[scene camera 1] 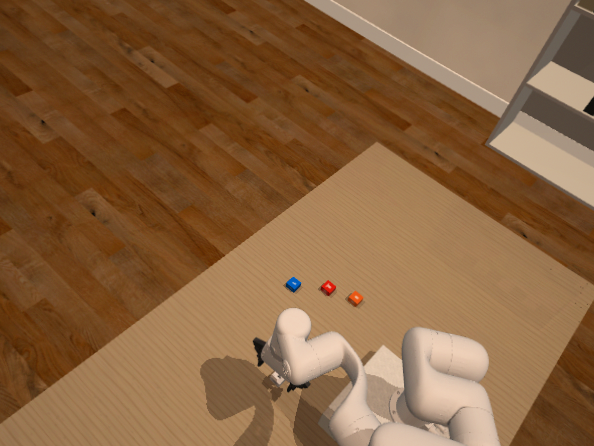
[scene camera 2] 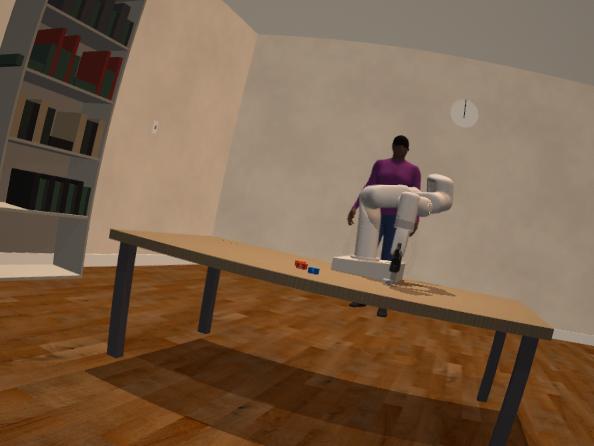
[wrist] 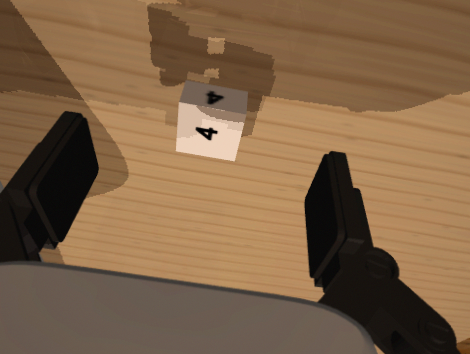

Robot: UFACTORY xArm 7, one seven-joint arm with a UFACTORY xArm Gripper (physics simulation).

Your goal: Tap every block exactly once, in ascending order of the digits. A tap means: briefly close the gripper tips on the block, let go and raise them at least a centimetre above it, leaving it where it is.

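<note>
A white block (scene camera 1: 277,378) (scene camera 2: 387,281) (wrist: 210,131) with the digit 4 sits on the table (scene camera 1: 425,225) (scene camera 2: 225,252) (wrist: 200,235). My gripper (scene camera 1: 278,369) (scene camera 2: 395,270) (wrist: 204,158) is open and empty, above the table close to the white block. In the wrist view the block shows between and beyond the spread fingertips, apart from both. A blue block (scene camera 1: 293,284) (scene camera 2: 313,270), a red block (scene camera 1: 328,287) (scene camera 2: 302,266) and an orange block (scene camera 1: 355,298) (scene camera 2: 297,263) lie apart from the gripper; their digits are too small to read surely.
The robot's white base plate (scene camera 1: 383,357) (scene camera 2: 345,266) stands on the table beside the white block. The arm's shadow falls around the white block. A bookshelf (scene camera 1: 510,117) (scene camera 2: 92,185) and a standing person (scene camera 2: 398,172) are beyond the table.
</note>
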